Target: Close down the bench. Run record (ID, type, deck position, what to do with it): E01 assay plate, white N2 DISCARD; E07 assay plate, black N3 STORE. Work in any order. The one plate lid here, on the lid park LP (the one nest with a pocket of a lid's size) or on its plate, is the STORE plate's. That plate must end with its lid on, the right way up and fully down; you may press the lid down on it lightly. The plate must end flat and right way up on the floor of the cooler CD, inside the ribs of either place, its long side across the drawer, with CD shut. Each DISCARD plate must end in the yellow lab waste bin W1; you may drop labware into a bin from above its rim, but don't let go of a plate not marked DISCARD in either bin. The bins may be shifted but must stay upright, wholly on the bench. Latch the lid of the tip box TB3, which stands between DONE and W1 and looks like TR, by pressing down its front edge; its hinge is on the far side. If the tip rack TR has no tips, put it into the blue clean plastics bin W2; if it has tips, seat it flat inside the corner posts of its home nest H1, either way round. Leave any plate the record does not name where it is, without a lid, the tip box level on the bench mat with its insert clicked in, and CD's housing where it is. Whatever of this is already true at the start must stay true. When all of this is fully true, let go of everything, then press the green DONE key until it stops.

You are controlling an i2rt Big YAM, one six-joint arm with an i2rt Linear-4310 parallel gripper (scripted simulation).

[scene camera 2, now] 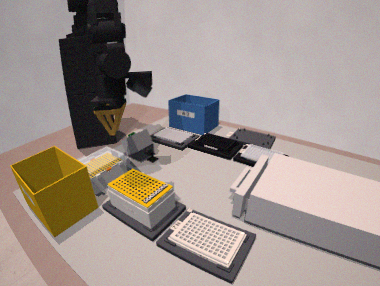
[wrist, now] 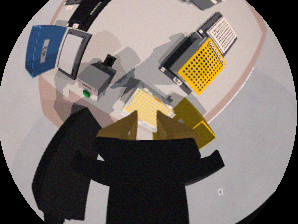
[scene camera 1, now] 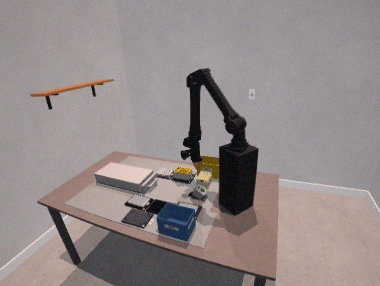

Scene:
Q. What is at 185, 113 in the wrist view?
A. A yellow bin W1.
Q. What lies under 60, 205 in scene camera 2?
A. A yellow bin W1.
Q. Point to a DONE key block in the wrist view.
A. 94, 78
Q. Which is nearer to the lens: the cooler CD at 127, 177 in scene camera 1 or the blue bin W2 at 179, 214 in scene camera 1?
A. The blue bin W2.

